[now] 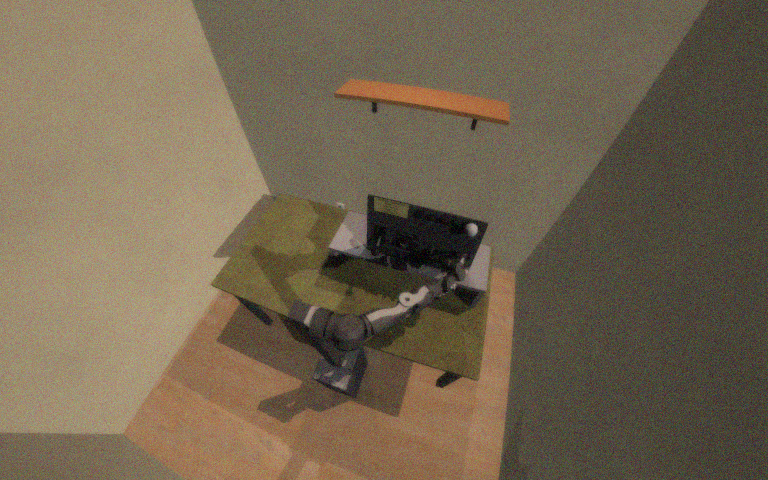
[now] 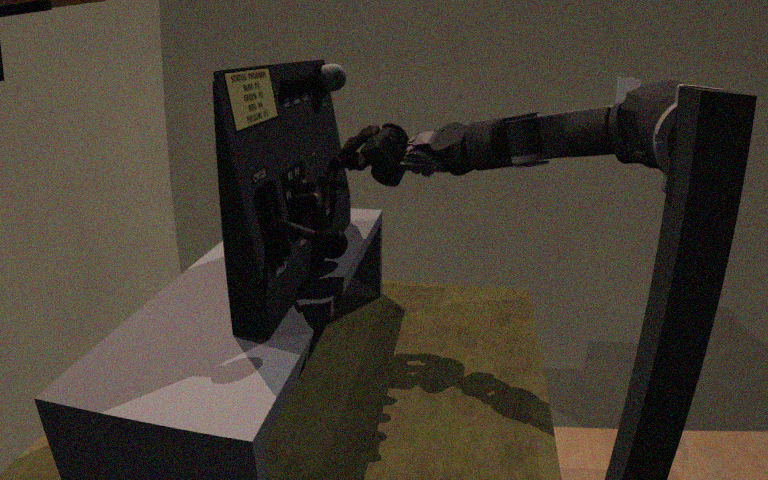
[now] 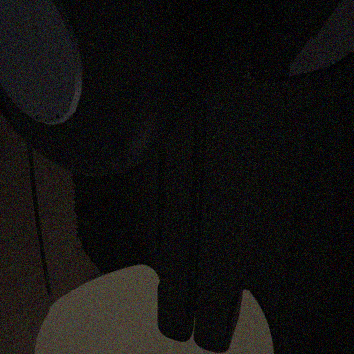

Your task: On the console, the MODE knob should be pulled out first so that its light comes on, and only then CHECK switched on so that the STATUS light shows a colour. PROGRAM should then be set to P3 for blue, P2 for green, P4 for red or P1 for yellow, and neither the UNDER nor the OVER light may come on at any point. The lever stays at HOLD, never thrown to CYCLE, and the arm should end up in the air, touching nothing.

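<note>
A dark console (image 2: 275, 124) is visible, and it appears in image 1 as well (image 1: 447, 234). A dark post (image 2: 713, 128) is also present. The gripper (image 2: 345, 149) is visible too, with a further sighting of it in image 3 (image 3: 214, 216).
</note>
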